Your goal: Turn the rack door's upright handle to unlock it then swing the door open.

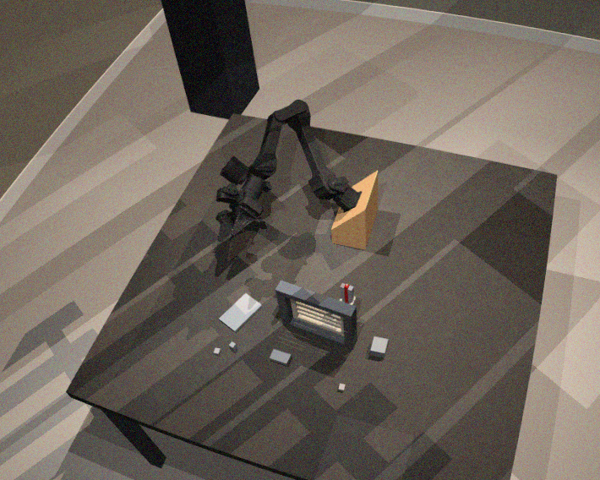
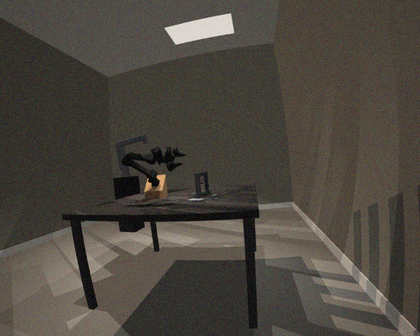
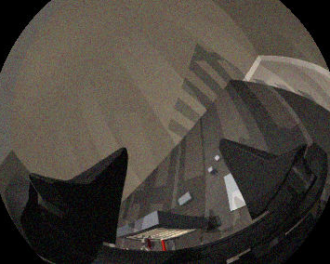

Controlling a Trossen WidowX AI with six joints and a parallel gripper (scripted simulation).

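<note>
Now: gripper tip 40 mm past the red upright handle, 340 mm to the right of it and 190 mm above it. Round my gripper tip: grey plate (60 mm ahead, 20 mm to the left, 300 mm below).
</note>
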